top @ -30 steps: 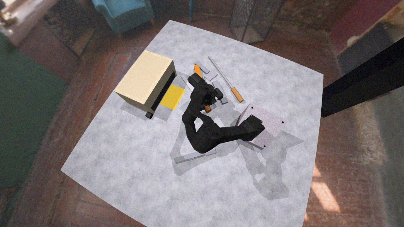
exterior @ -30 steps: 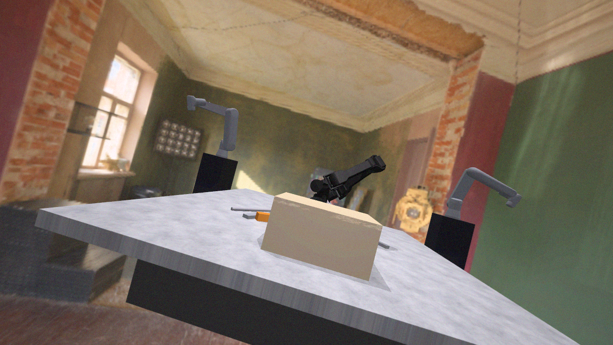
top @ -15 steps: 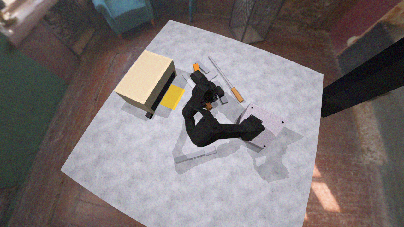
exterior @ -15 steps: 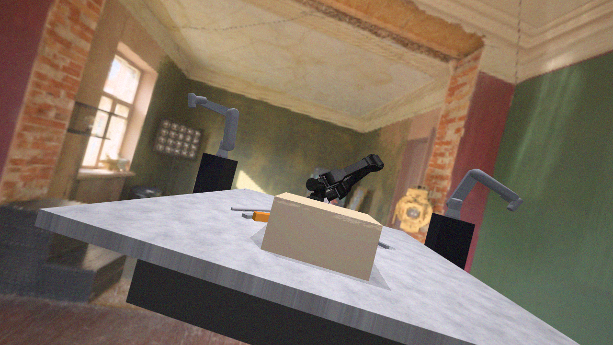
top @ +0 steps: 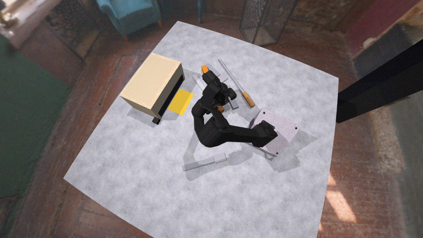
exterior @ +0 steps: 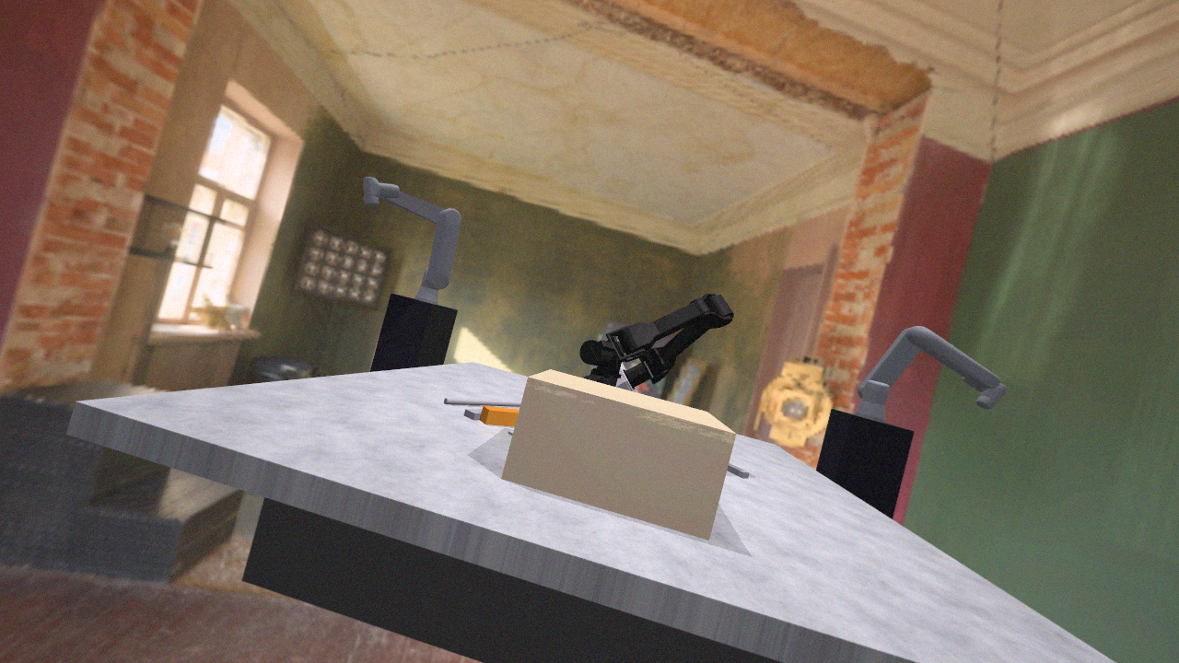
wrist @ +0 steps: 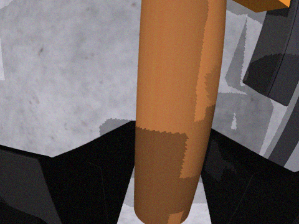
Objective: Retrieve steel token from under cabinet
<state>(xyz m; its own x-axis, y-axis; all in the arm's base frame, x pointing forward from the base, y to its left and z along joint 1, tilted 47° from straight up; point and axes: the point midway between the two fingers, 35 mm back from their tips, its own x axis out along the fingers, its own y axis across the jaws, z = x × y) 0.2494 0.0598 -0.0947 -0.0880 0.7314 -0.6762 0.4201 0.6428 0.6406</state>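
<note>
Right now my gripper tip is 2 cm past the grey bar and 10 cm to the left of it. From my gripper tip the other things lie so: flat grey token 37 cm ahead, 8 cm to the left, 1 cm below; then orange bar 14 cm ahead, 12 cm to the right; then black-handled tool 7 cm ahead, 11 cm to the right.
</note>
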